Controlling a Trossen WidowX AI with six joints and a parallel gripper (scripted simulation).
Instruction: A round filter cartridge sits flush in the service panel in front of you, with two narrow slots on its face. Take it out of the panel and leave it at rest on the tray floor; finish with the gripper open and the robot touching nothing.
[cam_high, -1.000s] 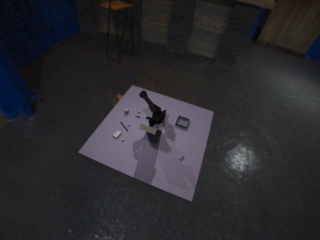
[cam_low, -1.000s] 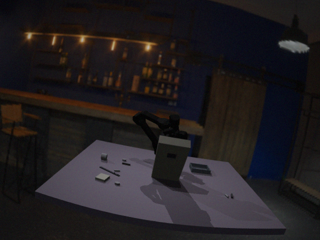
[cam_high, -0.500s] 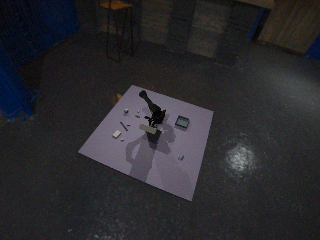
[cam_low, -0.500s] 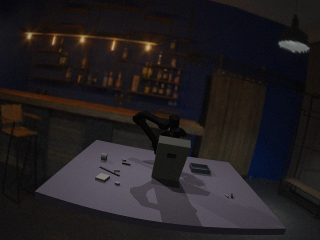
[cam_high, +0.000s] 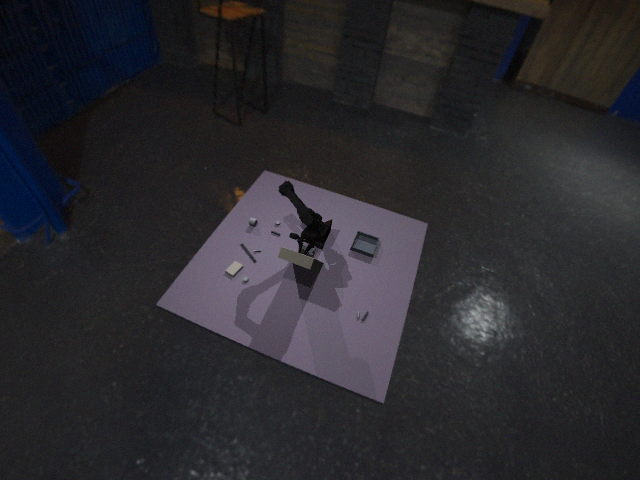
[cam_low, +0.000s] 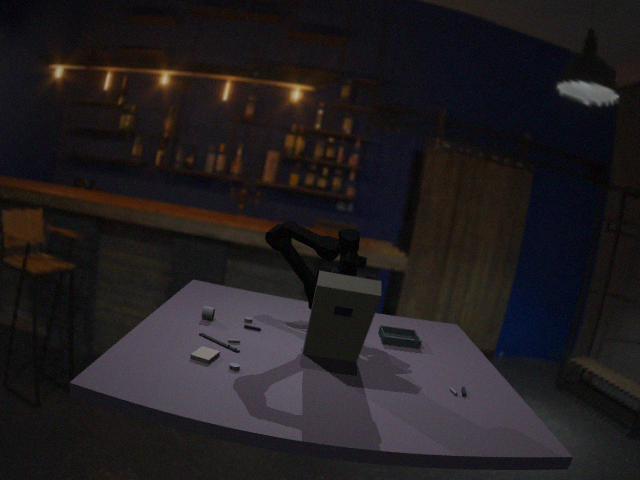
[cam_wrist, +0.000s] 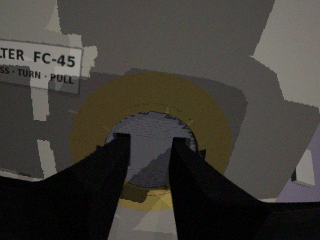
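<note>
The service panel is 80 mm below my gripper tip and 40 mm behind it. Round my gripper tip: tray: 440 mm behind, 240 mm to the left, 220 mm below; then flat cream block: 370 mm to the right, 220 mm below, 140 mm ahead.
</note>
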